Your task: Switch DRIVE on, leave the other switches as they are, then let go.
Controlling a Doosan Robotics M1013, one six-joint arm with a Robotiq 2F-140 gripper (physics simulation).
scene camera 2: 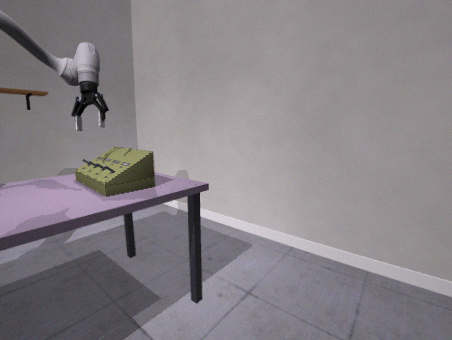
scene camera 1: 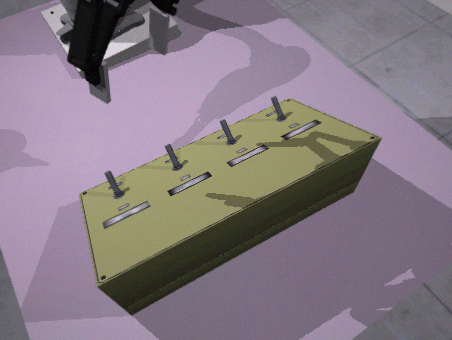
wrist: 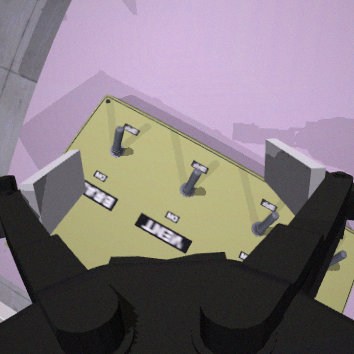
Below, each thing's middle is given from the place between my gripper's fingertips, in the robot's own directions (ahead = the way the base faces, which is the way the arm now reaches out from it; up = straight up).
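My hand is 13 cm short of the yellow-green switch box [scene camera 1: 168, 225], 5 cm to the right of it and 22 cm above it.
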